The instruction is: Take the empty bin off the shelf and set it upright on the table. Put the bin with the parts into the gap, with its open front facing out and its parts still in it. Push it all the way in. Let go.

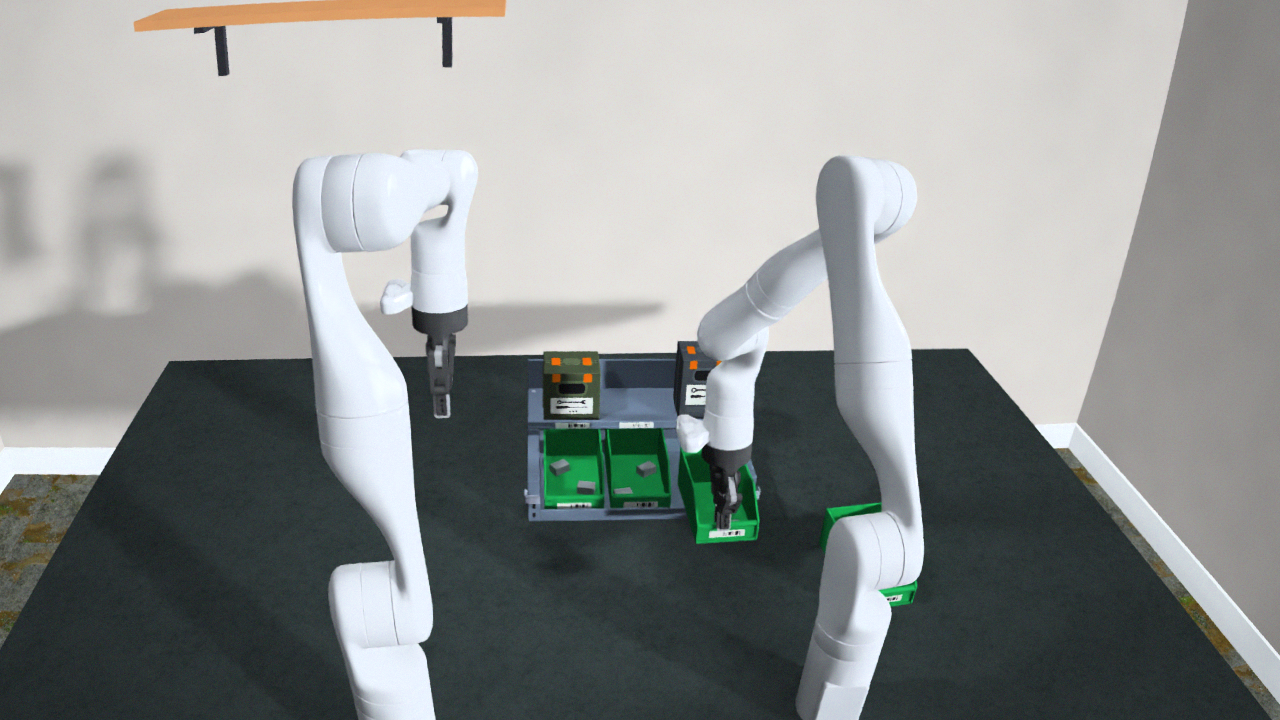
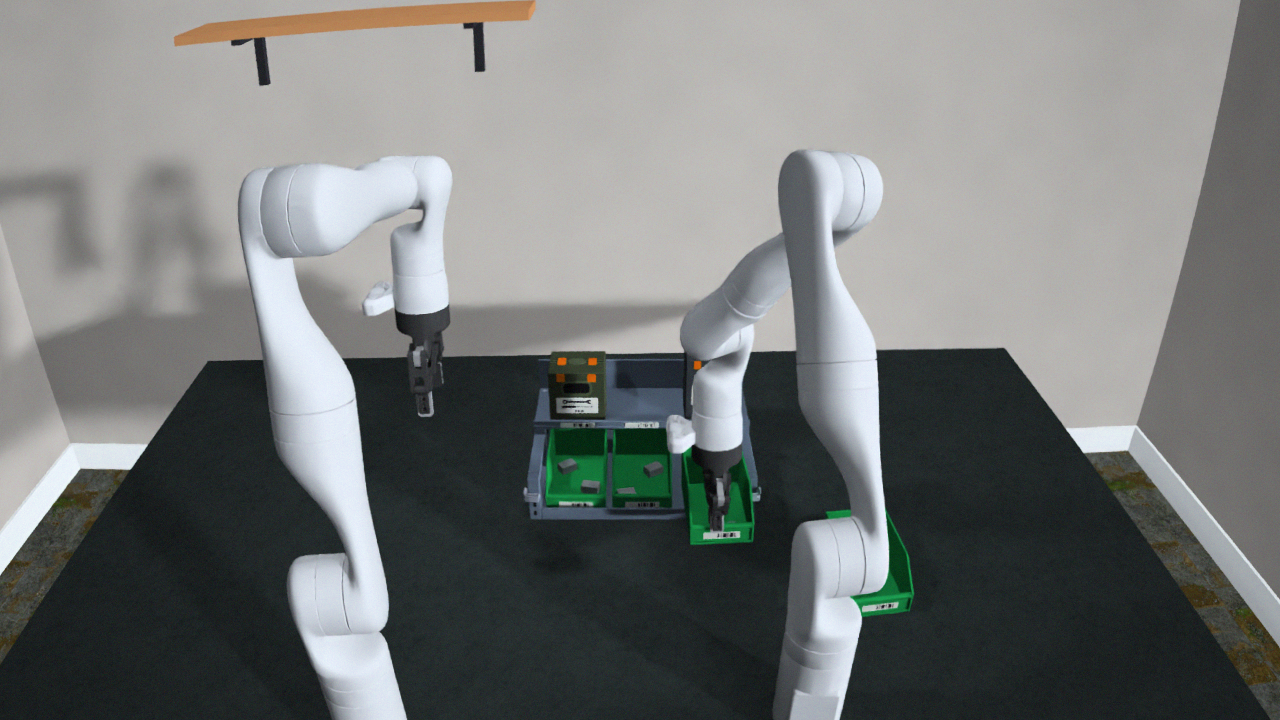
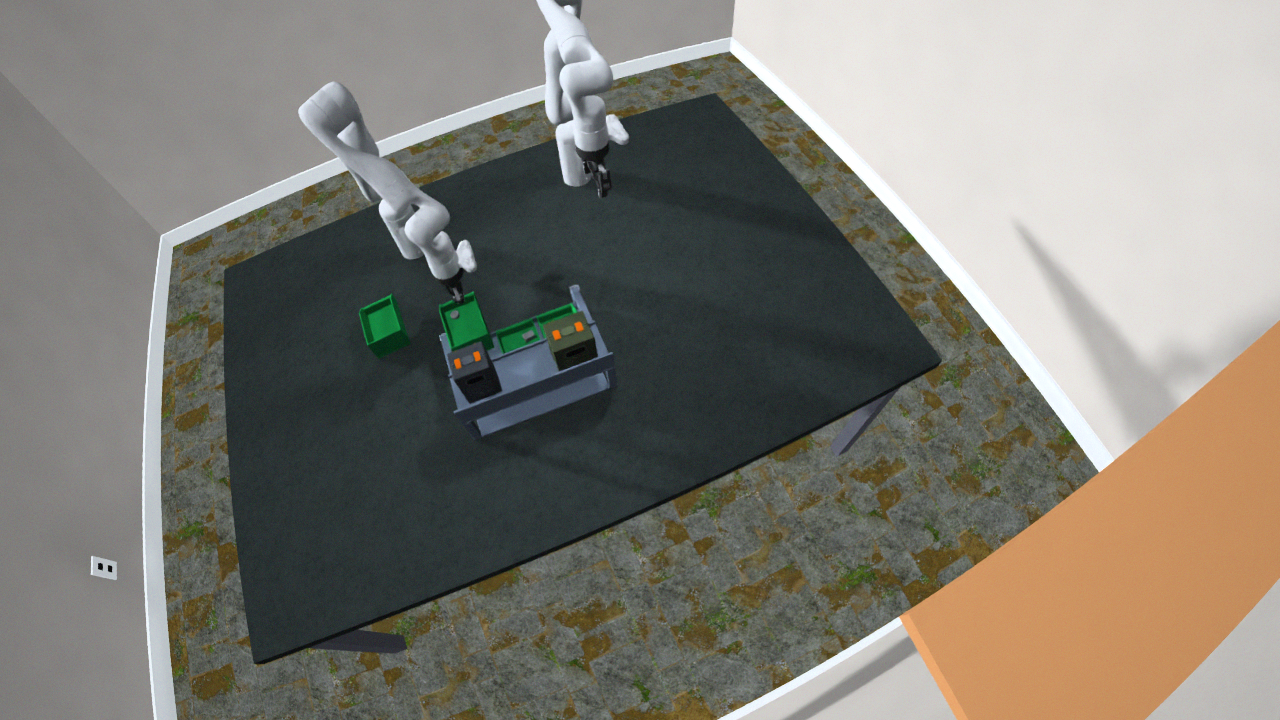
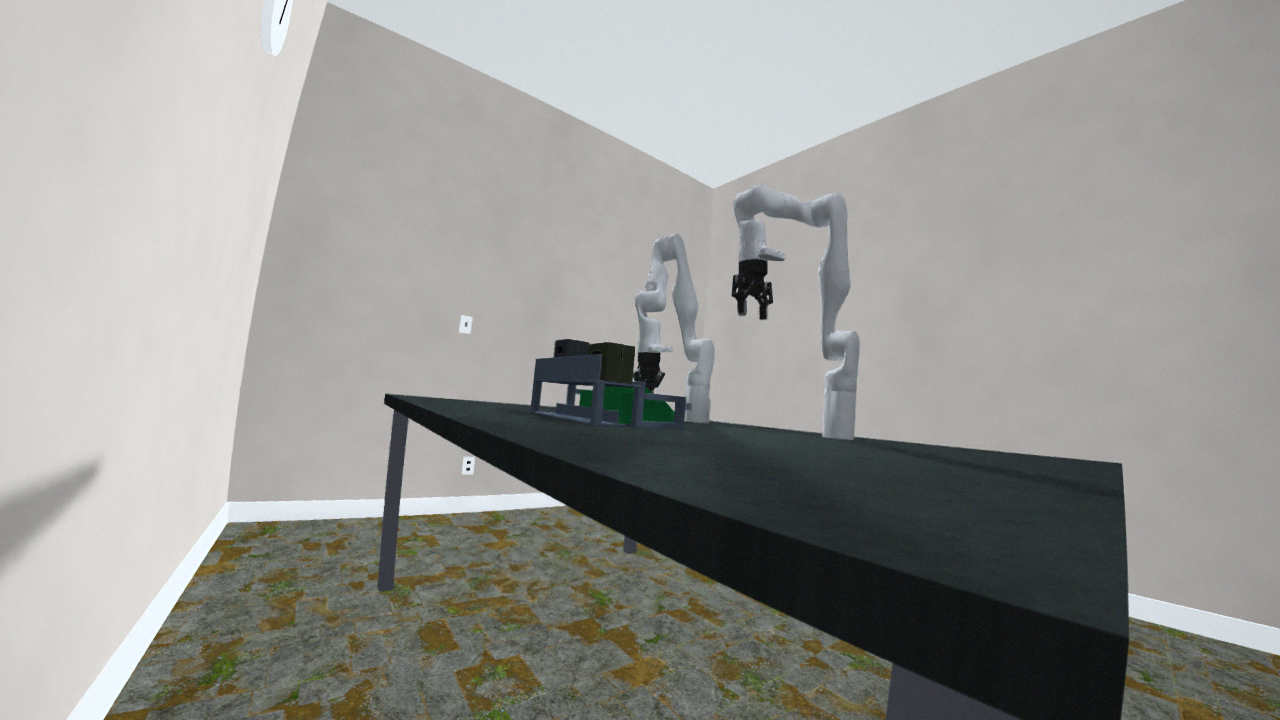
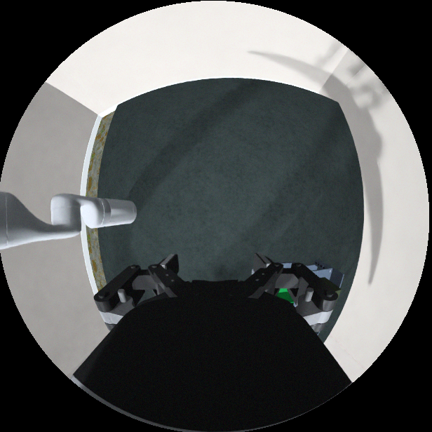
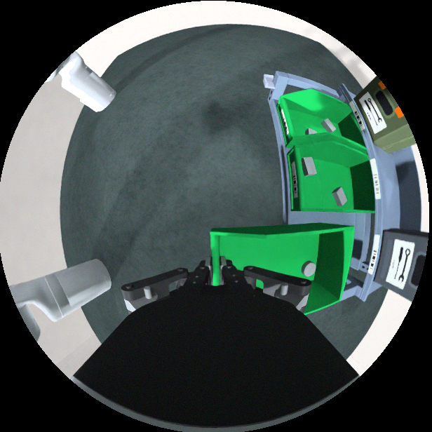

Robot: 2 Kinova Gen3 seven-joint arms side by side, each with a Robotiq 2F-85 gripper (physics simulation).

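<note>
The green bin with parts has its back portion in or over the rack's right-hand gap. Its labelled front sticks out past the rack, facing out. A grey round part lies in it. My right gripper is shut on this bin's front wall. The empty green bin stands upright on the table, partly hidden by my right arm. My left gripper is open and empty, high above the table.
The blue-grey rack holds two more green bins with grey blocks. An olive toolbox and a dark toolbox stand on its top. A wooden wall shelf hangs behind.
</note>
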